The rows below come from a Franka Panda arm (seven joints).
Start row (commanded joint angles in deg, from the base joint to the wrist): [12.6 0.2 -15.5 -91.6 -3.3 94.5 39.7]
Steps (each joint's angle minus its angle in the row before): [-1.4 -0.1 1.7 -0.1 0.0 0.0 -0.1]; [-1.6 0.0 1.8 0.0 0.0 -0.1 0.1]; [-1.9 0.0 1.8 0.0 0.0 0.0 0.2]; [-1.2 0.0 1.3 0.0 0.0 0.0 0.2]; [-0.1 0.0 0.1 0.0 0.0 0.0 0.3]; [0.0 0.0 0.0 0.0 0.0 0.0 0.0]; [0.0 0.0 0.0 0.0 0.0 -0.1 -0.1]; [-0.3 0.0 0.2 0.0 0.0 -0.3 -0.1]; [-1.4 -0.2 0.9 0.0 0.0 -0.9 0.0]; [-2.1 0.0 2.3 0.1 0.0 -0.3 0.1]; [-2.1 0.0 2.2 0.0 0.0 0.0 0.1]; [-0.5 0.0 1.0 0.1 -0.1 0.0 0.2]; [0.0 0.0 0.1 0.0 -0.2 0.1 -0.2]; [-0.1 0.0 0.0 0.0 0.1 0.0 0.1]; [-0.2 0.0 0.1 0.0 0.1 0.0 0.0]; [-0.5 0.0 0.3 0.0 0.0 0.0 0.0]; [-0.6 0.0 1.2 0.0 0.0 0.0 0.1]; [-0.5 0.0 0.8 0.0 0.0 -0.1 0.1]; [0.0 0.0 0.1 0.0 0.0 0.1 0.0]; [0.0 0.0 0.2 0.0 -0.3 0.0 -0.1]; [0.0 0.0 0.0 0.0 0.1 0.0 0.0]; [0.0 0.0 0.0 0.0 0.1 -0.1 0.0]
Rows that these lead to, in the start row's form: [11.2 0.1 -13.8 -91.7 -3.3 94.5 39.6]; [9.6 0.1 -12.0 -91.7 -3.3 94.4 39.7]; [7.7 0.1 -10.2 -91.7 -3.3 94.4 39.9]; [6.5 0.1 -8.9 -91.7 -3.3 94.4 40.1]; [6.4 0.1 -8.8 -91.7 -3.3 94.4 40.4]; [6.4 0.1 -8.8 -91.7 -3.3 94.4 40.4]; [6.4 0.1 -8.8 -91.7 -3.3 94.3 40.3]; [6.1 0.1 -8.6 -91.7 -3.3 94.0 40.2]; [4.7 -0.1 -7.7 -91.7 -3.3 93.1 40.2]; [2.6 -0.1 -5.4 -91.6 -3.3 92.8 40.3]; [0.5 -0.1 -3.2 -91.6 -3.3 92.8 40.4]; [0.0 -0.1 -2.2 -91.5 -3.4 92.8 40.6]; [0.0 -0.1 -2.1 -91.5 -3.6 92.9 40.4]; [-0.1 -0.1 -2.1 -91.5 -3.5 92.9 40.5]; [-0.3 -0.1 -2.0 -91.5 -3.4 92.9 40.5]; [-0.8 -0.1 -1.7 -91.5 -3.4 92.9 40.5]; [-1.4 -0.1 -0.5 -91.5 -3.4 92.9 40.6]; [-1.9 -0.1 0.3 -91.5 -3.4 92.8 40.7]; [-1.9 -0.1 0.4 -91.5 -3.4 92.9 40.7]; [-1.9 -0.1 0.6 -91.5 -3.7 92.9 40.6]; [-1.9 -0.1 0.6 -91.5 -3.6 92.9 40.6]; [-1.9 -0.1 0.6 -91.5 -3.5 92.8 40.6]
